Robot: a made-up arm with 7 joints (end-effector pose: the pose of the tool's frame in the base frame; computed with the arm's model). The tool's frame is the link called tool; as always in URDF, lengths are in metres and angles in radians.
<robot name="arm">
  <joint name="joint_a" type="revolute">
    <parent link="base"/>
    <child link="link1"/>
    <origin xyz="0.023 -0.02 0.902" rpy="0 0 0"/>
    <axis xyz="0 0 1"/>
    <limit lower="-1.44" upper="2.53" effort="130" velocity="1.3"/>
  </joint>
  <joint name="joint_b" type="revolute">
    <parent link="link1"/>
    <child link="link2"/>
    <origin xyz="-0.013 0.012 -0.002" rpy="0 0 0"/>
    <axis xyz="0 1 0"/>
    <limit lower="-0.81" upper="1.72" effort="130" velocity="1.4"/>
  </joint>
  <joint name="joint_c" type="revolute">
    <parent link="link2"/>
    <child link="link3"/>
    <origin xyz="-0.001 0.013 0.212" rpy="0 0 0"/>
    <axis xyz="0 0 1"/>
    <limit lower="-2.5" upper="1.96" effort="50" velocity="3"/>
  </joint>
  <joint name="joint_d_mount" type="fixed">
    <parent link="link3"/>
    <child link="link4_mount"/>
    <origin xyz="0.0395 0.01 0.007" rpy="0 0 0"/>
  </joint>
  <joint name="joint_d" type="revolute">
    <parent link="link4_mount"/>
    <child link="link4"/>
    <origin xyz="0.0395 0.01 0.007" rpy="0 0 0"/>
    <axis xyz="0 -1 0"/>
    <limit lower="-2.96" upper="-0.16" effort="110" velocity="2.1"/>
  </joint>
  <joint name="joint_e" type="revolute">
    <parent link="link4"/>
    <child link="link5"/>
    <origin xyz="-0.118 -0.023 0.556" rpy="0 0 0"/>
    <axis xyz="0 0 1"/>
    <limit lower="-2.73" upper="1.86" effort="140" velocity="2.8"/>
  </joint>
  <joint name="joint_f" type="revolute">
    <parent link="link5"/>
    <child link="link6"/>
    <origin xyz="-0.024 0.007 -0.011" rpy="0 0 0"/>
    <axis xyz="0 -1 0"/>
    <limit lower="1.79" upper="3.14" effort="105" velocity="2"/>
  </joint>
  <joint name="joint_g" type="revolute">
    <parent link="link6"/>
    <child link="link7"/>
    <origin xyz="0.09 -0.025 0.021" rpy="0 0 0"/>
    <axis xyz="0 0 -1"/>
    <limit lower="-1.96" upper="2.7" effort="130" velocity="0.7"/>
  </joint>
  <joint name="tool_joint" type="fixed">
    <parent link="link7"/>
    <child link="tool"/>
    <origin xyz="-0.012 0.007 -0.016" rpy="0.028 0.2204 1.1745"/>
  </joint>
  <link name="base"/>
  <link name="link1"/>
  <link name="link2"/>
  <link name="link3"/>
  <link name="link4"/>
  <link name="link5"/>
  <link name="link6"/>
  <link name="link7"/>
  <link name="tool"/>
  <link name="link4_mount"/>
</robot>
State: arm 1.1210 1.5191 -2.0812 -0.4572 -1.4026 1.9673 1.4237
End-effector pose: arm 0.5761 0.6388 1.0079 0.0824 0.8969 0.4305 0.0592
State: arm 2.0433 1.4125 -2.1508 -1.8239 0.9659 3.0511 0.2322
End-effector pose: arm 0.3635 0.3437 1.3707 0.5222 -0.4783 -0.6490 0.2779
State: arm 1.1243 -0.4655 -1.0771 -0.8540 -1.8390 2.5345 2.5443
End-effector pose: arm 0.3014 -0.2038 1.6661 0.4394 -0.1527 -0.7977 -0.3839
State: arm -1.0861 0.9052 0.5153 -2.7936 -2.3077 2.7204 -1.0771
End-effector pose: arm 0.2216 0.1782 0.5229 0.3640 0.1053 0.1306 -0.9162
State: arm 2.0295 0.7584 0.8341 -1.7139 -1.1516 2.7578 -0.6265
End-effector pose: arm -0.7054 0.1654 0.8627 0.7990 0.0072 0.4009 -0.4482
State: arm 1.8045 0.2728 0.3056 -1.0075 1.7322 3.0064 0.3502
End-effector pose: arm -0.1947 0.5784 1.3420 0.4540 0.7779 0.0660 0.4294
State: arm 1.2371 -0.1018 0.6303 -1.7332 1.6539 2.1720 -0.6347
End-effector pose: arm -0.1463 0.6329 1.1795 0.0637 0.5968 -0.1449 0.7866
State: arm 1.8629 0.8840 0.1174 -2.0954 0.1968 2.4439 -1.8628
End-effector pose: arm -0.1763 0.4521 0.4258 0.7302 -0.1285 -0.1119 -0.6616
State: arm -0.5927 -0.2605 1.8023 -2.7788 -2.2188 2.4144 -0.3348
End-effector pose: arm 0.1533 0.3283 0.5706 0.6851 0.5235 -0.1928 -0.4685
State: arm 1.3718 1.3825 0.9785 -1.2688 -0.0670 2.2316 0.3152
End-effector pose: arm -0.3606 0.7030 0.6791 0.1644 0.2616 0.3023 0.9018
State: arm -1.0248 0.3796 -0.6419 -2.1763 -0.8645 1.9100 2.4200
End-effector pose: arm -0.0166 -0.6634 0.6852 0.2849 -0.2785 0.3833 -0.8333
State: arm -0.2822 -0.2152 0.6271 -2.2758 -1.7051 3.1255 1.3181
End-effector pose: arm 0.5058 0.3050 0.9398 0.5262 -0.4063 -0.3065 0.6812
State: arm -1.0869 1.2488 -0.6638 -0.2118 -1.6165 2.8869 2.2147
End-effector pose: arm 0.4582 -0.6879 1.0278 0.6163 -0.7547 -0.1576 -0.1605
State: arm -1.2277 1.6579 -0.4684 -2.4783 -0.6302 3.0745 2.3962
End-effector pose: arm -0.1987 0.0333 0.3488 0.3822 0.0216 0.5707 -0.7264
